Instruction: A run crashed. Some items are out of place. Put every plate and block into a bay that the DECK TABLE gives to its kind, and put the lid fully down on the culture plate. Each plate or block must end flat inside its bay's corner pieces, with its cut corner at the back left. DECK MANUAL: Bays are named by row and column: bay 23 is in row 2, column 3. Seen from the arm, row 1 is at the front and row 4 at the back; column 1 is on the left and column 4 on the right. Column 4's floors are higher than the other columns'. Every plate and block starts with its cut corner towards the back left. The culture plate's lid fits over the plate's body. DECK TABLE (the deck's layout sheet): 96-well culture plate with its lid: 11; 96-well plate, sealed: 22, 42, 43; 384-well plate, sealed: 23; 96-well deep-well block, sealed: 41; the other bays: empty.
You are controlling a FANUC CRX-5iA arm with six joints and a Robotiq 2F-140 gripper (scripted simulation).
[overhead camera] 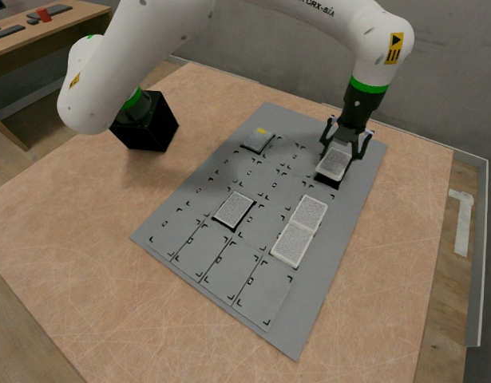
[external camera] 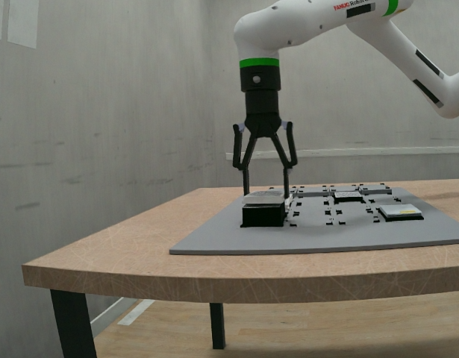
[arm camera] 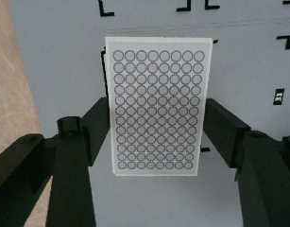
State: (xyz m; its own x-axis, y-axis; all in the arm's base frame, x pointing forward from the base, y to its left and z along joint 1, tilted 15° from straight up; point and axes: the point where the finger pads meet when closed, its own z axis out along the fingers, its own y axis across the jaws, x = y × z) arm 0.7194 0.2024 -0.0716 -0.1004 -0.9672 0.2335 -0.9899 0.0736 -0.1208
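Right now my hand is 6 cm above the black deep-well block, 1 cm to the right of it and 1 cm short of it. The rest, counted from my hand: black sealed plate 31 cm to the right, 22 cm behind, 7 cm below; clear lid 32 cm behind, 6 cm below, 2 cm to the left.
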